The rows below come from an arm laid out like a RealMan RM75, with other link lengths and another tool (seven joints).
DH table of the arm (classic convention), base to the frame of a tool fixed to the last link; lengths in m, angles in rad. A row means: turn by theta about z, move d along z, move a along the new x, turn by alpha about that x. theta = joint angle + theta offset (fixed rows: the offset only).
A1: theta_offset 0  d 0.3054  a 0  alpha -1.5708
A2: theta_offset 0  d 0  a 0  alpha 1.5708
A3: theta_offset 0  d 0.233  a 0  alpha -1.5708
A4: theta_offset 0  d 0  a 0  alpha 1.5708
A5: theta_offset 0  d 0.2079  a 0  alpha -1.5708
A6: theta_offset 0  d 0  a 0  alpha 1.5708
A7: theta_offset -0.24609  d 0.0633  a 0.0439  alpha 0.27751
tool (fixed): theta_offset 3.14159  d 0.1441  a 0  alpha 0
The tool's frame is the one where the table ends.
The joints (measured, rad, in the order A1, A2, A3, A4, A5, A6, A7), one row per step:
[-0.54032, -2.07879, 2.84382, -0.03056, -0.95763, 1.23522, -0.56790]
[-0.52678, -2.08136, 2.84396, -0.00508, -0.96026, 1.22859, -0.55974]
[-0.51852, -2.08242, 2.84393, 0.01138, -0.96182, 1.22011, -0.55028]
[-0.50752, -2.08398, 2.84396, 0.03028, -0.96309, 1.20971, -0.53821]
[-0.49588, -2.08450, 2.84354, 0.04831, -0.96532, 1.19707, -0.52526]
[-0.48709, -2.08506, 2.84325, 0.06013, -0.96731, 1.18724, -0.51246]
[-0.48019, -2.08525, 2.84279, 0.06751, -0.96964, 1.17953, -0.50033]
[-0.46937, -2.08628, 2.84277, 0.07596, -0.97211, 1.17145, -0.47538]
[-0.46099, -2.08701, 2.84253, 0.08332, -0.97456, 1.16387, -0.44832]
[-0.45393, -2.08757, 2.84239, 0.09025, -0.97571, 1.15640, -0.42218]
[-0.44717, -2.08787, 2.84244, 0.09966, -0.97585, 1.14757, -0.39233]
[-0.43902, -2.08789, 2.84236, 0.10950, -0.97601, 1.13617, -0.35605]
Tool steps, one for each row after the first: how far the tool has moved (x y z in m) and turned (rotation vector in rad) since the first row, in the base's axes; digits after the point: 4 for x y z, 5 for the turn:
[-0.0009, -0.0044, -0.0062, -0.00760, -0.01591, 0.01034]
[-0.0018, -0.0069, -0.0101, -0.01186, -0.02004, 0.01827]
[-0.0033, -0.0104, -0.0148, -0.01721, -0.02350, 0.02856]
[-0.0058, -0.0138, -0.0189, -0.02112, -0.02403, 0.04179]
[-0.0079, -0.0164, -0.0216, -0.02263, -0.02036, 0.05129]
[-0.0099, -0.0183, -0.0230, -0.02180, -0.01420, 0.05885]
[-0.0123, -0.0216, -0.0249, -0.01847, 0.00155, 0.06474]
[-0.0138, -0.0242, -0.0263, -0.01401, 0.02009, 0.06723]
[-0.0148, -0.0265, -0.0278, -0.01081, 0.03895, 0.06796]
[-0.0151, -0.0287, -0.0300, -0.00879, 0.06018, 0.06641]
[-0.0160, -0.0314, -0.0323, -0.00621, 0.08802, 0.06525]

